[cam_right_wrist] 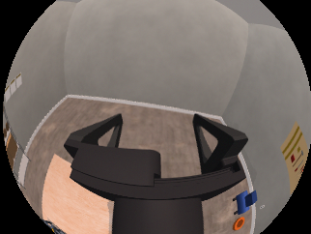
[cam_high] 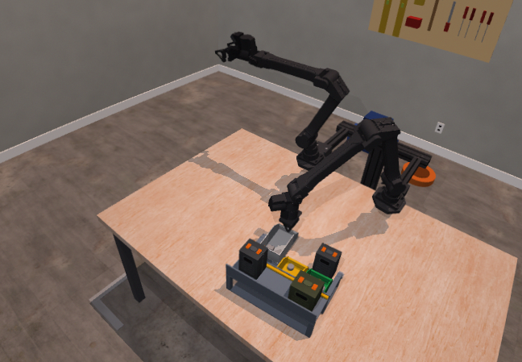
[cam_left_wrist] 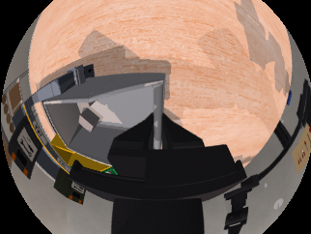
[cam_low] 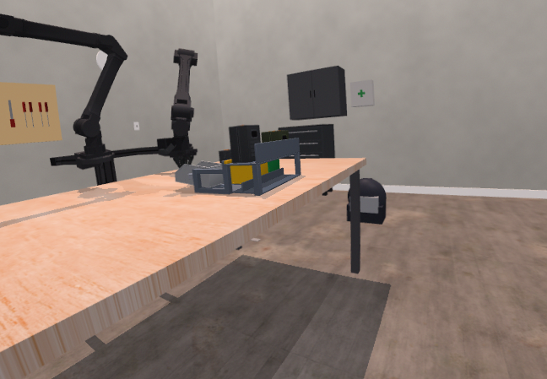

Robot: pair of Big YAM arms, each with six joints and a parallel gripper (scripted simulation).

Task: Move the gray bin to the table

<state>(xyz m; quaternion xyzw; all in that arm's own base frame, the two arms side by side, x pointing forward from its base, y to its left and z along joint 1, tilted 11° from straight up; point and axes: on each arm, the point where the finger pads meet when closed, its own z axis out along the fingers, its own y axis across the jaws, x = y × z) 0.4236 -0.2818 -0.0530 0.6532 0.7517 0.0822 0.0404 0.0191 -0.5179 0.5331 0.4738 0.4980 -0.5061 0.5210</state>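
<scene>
The gray open bin lies 8 cm ahead of my left hand and 1 cm to the left of it. Round my left hand: yellow bin (18 cm ahead, 15 cm to the left, 2 cm below); gray shelf (21 cm ahead, 15 cm to the left, 1 cm above); green bin (17 cm ahead, 26 cm to the left, 2 cm below).
</scene>
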